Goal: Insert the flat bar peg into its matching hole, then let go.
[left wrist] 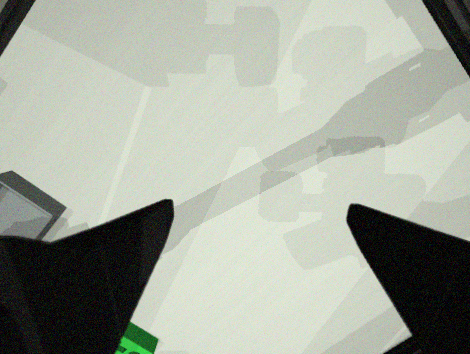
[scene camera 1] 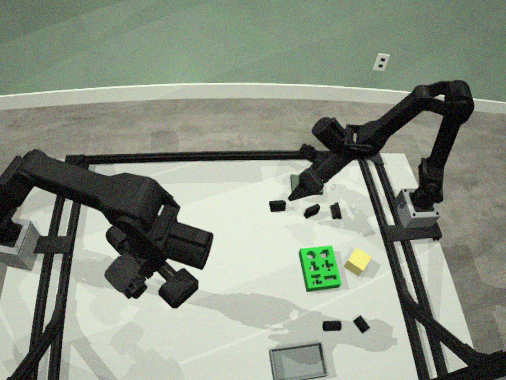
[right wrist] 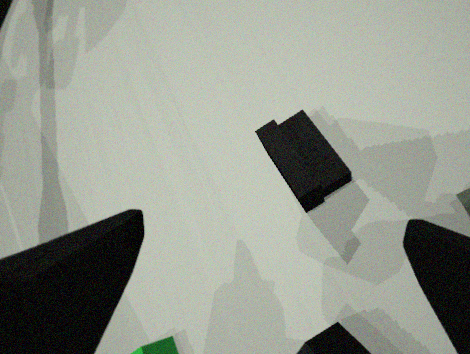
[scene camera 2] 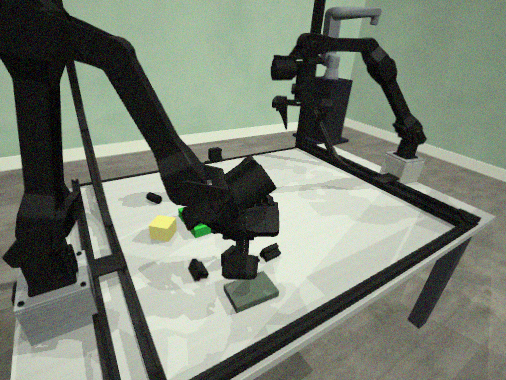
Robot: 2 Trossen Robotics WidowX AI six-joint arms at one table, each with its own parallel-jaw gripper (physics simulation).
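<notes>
A green board (scene camera 1: pixel 306 281) (scene camera 2: pixel 201 230) (left wrist: pixel 141 342) (right wrist: pixel 162 346) with several shaped holes lies right of centre in scene camera 1. Small black pegs lie around it: a stepped peg (scene camera 1: pixel 277 205) (scene camera 2: pixel 270 252) (right wrist: pixel 304 160), a middle peg (scene camera 1: pixel 312 211) (right wrist: pixel 336 341), an upper-right peg (scene camera 1: pixel 335 211) (scene camera 2: pixel 198 269), and two lower pegs (scene camera 1: pixel 332 326) (scene camera 1: pixel 361 324). Which is the flat bar cannot be told. My right gripper (scene camera 1: pixel 294 196) (right wrist: pixel 273 227) is open and empty above the table near the stepped peg. My left gripper (scene camera 1: pixel 154 288) (scene camera 2: pixel 284 121) (left wrist: pixel 259 209) is open and empty, left of the board in scene camera 1.
A yellow cube (scene camera 1: pixel 358 261) (scene camera 2: pixel 163 228) sits beside the board. A grey tray (scene camera 1: pixel 324 361) (left wrist: pixel 40 196) lies at the bottom of scene camera 1. A flat grey-green block (scene camera 1: pixel 295 181) (scene camera 2: pixel 251 294) lies near my right gripper. Black rails (scene camera 1: pixel 200 157) edge the table.
</notes>
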